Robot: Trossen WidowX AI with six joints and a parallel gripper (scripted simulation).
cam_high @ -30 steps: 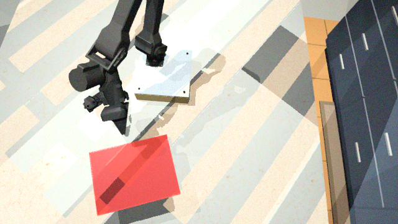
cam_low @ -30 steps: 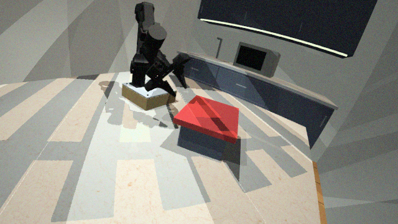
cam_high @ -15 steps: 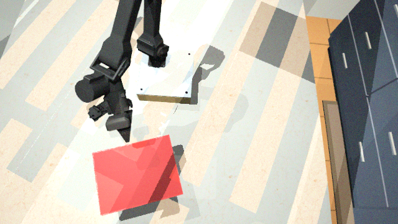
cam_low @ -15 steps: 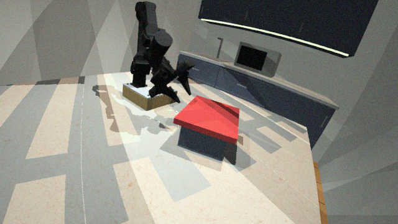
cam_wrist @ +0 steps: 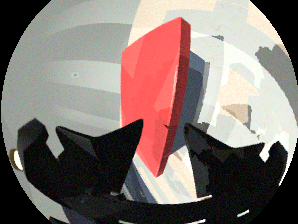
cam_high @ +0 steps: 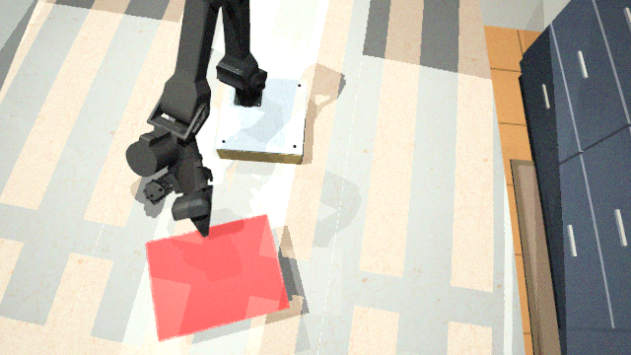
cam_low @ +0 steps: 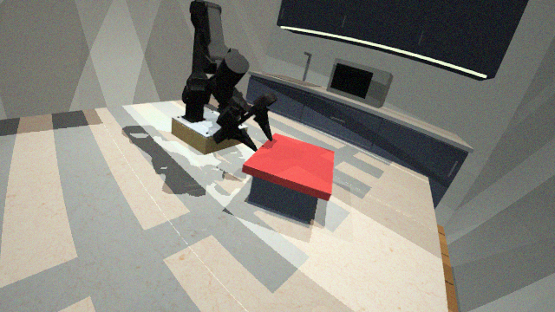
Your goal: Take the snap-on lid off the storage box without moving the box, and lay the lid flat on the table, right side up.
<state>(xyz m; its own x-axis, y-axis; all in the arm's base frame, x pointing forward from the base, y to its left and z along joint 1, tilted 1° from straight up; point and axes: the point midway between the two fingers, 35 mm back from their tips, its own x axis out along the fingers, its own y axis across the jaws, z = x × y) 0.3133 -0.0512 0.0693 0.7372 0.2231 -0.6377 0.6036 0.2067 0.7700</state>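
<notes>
Right now the red lid is 8 cm ahead of my gripper tip, 3 cm to the left of it and 1 cm below it. The rest, counted from my gripper tip: storage box 8 cm ahead, 3 cm to the left, 6 cm below.
</notes>
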